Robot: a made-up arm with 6 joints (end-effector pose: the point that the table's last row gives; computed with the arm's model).
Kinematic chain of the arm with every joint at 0, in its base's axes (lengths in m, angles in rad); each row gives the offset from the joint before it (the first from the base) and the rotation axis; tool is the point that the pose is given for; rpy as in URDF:
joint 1: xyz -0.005 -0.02 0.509 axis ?
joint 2: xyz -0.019 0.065 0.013 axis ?
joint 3: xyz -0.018 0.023 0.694 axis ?
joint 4: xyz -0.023 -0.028 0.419 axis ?
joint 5: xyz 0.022 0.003 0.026 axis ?
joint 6: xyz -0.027 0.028 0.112 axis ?
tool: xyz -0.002 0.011 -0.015 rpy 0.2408 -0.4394 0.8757
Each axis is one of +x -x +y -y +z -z.
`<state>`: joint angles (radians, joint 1 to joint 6).
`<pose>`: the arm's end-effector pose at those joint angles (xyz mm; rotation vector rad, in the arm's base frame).
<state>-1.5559 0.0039 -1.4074 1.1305 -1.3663 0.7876</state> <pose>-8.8 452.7 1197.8 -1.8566 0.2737 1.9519</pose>
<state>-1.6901 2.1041 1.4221 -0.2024 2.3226 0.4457</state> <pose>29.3 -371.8 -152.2 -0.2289 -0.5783 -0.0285</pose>
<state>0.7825 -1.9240 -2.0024 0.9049 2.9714 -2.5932</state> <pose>-380.6 -225.1 19.2 0.7906 -0.5266 -1.9276</pose>
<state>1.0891 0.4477 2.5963 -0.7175 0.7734 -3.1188</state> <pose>96.8 234.6 621.9 2.2706 0.7553 -0.6984</pose>
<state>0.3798 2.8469 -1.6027 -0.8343 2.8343 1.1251</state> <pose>512.1 205.9 -77.7 2.0132 0.7076 -2.0151</pose>
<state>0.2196 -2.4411 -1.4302 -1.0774 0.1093 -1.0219</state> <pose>-120.2 21.8 -436.9 -1.4144 1.5293 -0.3355</pose>
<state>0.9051 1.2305 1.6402 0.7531 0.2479 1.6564</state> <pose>427.1 670.7 251.8 -2.6029 -1.0674 0.7297</pose>
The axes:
joint 1: +z
joint 2: +y
joint 3: +y
joint 4: +z
joint 5: +y
joint 6: +z

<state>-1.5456 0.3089 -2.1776 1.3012 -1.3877 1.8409</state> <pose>-20.6 191.9 997.1 1.4311 -1.9145 -1.4334</pose>
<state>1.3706 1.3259 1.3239 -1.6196 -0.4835 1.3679</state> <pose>57.5 867.8 250.2 -0.8722 2.5650 0.8280</pose>
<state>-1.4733 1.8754 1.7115 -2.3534 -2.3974 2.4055</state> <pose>101.2 -503.6 16.5 -0.8317 -0.3368 -1.7127</pose>
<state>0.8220 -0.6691 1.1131 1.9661 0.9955 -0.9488</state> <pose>-324.4 -171.6 1560.0 -0.3989 0.9090 2.6369</pose>
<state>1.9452 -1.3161 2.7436 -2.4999 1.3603 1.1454</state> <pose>102.1 -204.5 840.3 0.3778 0.3536 0.8497</pose>
